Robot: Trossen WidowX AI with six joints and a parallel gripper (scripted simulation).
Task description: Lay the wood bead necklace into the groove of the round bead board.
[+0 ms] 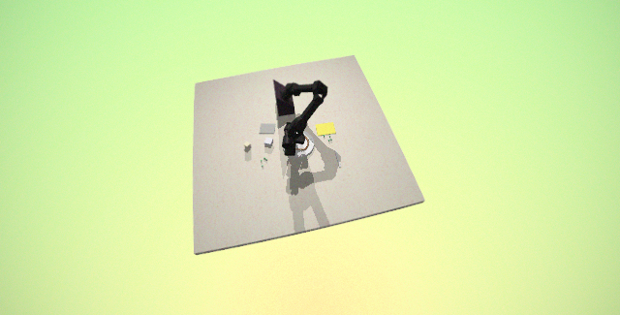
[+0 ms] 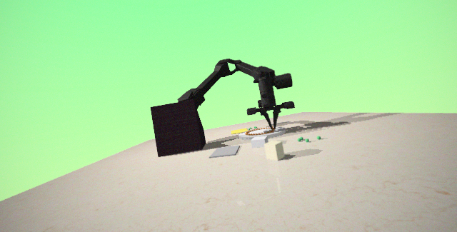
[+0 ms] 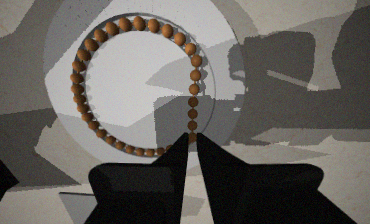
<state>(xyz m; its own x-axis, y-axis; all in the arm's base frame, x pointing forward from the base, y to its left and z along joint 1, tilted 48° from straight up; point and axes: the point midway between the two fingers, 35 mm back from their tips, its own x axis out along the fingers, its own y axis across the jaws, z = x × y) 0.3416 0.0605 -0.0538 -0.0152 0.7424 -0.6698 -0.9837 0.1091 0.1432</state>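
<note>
Right now my gripper tip is 4 cm to the right of the round white bead board, 4 cm past it and 1 cm above it. Round my gripper tip: cream cube 27 cm to the right, 8 cm behind; yellow card 24 cm to the left, 13 cm behind, 2 cm below; grey flat plate 20 cm behind, 14 cm to the right, 2 cm below.
</note>
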